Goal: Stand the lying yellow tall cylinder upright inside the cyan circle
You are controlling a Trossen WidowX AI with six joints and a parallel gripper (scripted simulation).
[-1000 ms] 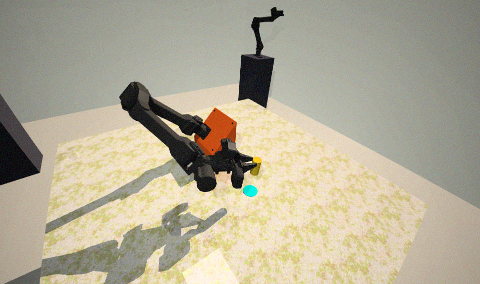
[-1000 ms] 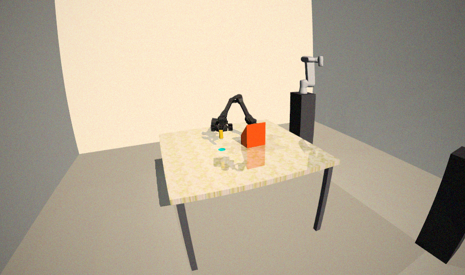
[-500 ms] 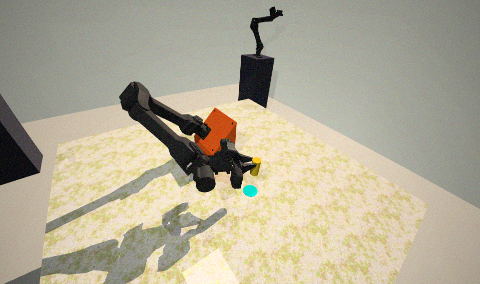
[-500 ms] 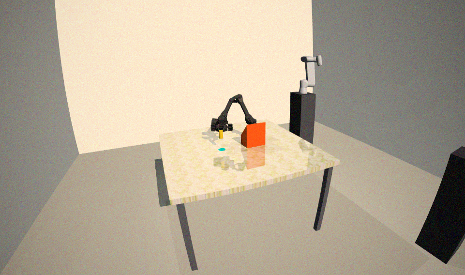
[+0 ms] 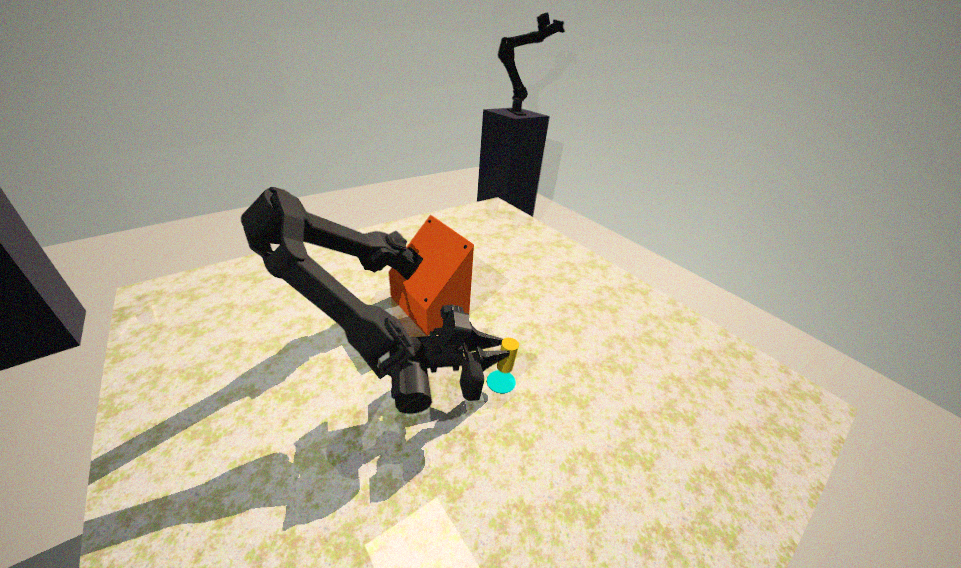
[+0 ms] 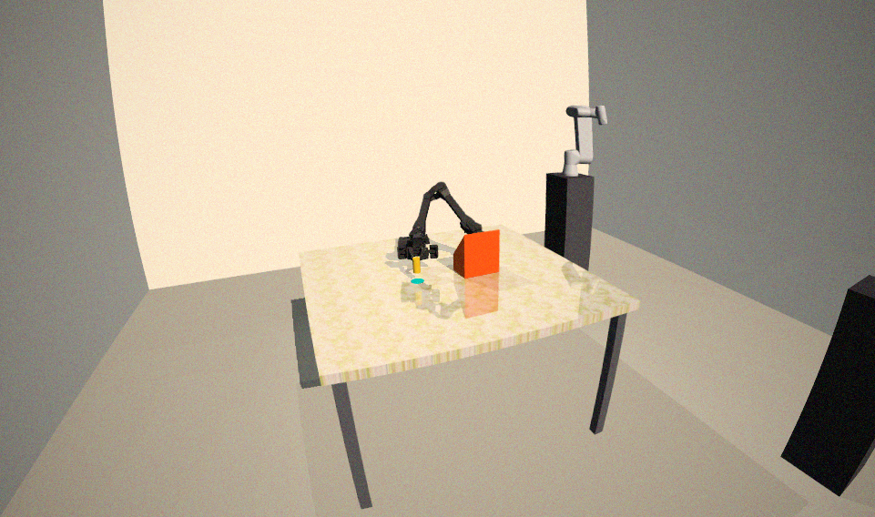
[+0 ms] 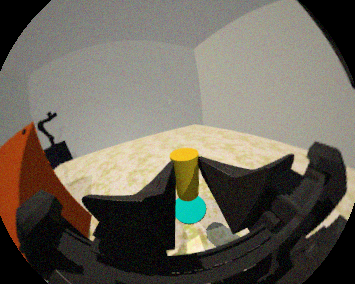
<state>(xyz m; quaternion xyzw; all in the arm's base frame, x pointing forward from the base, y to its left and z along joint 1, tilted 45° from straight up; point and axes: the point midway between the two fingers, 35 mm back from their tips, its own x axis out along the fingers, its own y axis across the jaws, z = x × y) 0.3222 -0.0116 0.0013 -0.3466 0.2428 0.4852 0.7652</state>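
My gripper tip is 100 mm above the cyan circle. The rest, counted from my gripper tip: yellow cylinder (20 mm below).
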